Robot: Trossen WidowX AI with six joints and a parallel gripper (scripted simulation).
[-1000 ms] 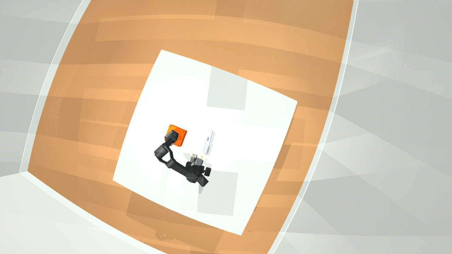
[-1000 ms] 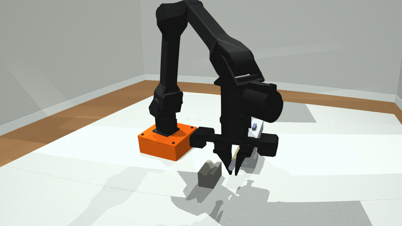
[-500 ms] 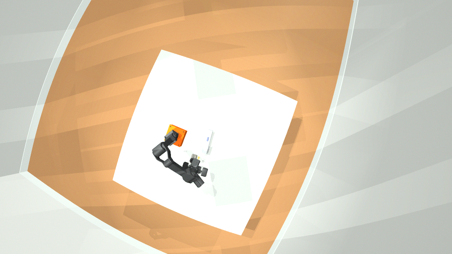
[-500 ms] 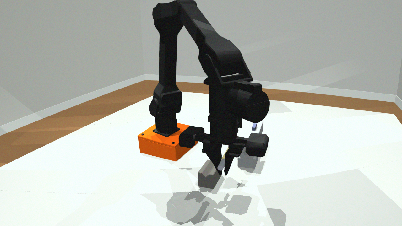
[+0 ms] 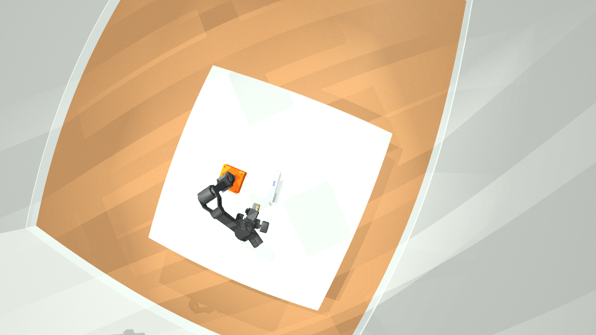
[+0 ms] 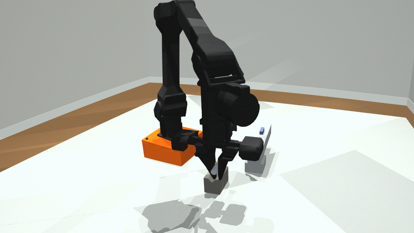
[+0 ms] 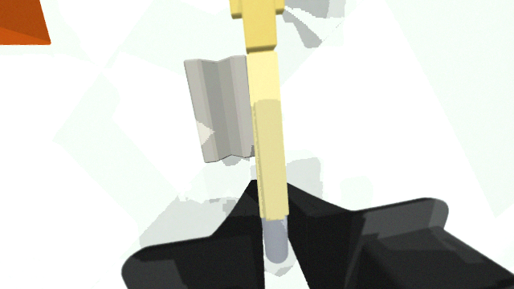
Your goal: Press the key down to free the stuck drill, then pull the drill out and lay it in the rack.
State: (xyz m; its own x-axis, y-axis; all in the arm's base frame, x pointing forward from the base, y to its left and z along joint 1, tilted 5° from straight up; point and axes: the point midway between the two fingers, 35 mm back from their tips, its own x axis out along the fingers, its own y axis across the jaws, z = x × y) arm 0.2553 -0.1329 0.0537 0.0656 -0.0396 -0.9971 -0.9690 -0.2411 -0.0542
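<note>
My gripper tip is 10 mm past the drill, 40 mm to the right of it and 40 mm below it. Round my gripper tip: pale grey block 220 mm to the left, 10 mm below; grey v-grooved rack 30 mm behind, 40 mm to the left, 40 mm below; dark blue key 10 mm behind, 250 mm to the left.
</note>
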